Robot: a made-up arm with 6 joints. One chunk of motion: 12 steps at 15 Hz.
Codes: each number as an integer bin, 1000 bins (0 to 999) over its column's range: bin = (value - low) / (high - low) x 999, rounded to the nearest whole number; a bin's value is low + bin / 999 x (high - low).
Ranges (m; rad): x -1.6..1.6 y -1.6..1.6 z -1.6..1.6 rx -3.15..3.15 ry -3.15..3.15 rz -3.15..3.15
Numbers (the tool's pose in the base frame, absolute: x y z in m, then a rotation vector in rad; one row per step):
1: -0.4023 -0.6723 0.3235 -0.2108 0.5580 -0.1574
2: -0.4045 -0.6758 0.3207 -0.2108 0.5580 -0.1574
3: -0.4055 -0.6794 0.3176 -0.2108 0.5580 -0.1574
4: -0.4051 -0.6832 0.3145 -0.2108 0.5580 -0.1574
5: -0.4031 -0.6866 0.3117 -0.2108 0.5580 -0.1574
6: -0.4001 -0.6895 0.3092 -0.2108 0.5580 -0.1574
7: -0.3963 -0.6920 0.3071 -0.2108 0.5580 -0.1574
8: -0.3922 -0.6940 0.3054 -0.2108 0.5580 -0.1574
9: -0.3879 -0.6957 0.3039 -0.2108 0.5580 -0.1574
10: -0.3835 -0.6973 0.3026 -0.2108 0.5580 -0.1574
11: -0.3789 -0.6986 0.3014 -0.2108 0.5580 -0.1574
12: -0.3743 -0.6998 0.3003 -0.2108 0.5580 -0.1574
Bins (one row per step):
1: 374 290 600 466 588 475
2: 373 289 600 466 588 475
3: 373 287 599 466 588 475
4: 373 286 598 466 588 475
5: 374 285 597 466 588 475
6: 375 284 596 466 588 475
7: 376 283 595 466 588 475
8: 377 283 595 466 588 475
9: 378 282 594 466 588 475
10: 380 282 594 466 588 475
11: 381 281 594 466 588 475
12: 383 281 593 466 588 475

